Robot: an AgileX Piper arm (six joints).
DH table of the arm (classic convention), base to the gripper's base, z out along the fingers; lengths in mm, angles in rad. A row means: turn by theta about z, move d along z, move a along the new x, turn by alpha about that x. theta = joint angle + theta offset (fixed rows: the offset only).
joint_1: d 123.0; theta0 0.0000; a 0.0; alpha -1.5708
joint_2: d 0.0; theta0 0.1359; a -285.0; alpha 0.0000
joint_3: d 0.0; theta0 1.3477; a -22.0; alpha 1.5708
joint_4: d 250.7; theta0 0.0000; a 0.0; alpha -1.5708
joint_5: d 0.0; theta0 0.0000; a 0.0; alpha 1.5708
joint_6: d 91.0; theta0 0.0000; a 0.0; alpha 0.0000
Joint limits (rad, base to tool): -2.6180..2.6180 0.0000..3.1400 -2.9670..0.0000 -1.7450..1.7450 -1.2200..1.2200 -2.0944..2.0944
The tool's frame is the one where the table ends.
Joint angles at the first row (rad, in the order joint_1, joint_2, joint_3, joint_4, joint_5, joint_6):
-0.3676, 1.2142, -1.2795, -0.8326, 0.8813, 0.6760
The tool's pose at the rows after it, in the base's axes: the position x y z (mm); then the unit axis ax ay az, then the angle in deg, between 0 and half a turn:
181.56 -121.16 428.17 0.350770 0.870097 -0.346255 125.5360
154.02 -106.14 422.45 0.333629 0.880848 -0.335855 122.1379
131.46 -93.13 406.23 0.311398 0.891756 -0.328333 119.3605
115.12 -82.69 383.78 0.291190 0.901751 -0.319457 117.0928
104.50 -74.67 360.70 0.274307 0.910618 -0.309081 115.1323
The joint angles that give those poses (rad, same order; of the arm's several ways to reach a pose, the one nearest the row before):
-0.3676, 1.0888, -1.2071, -0.7740, 0.8507, 0.6296
-0.3676, 0.9611, -1.1037, -0.7343, 0.7990, 0.5901
-0.3676, 0.8404, -0.9772, -0.7098, 0.7328, 0.5627
-0.3676, 0.7362, -0.8454, -0.6967, 0.6597, 0.5536
-0.3675, 0.6538, -0.7263, -0.6917, 0.5867, 0.5577

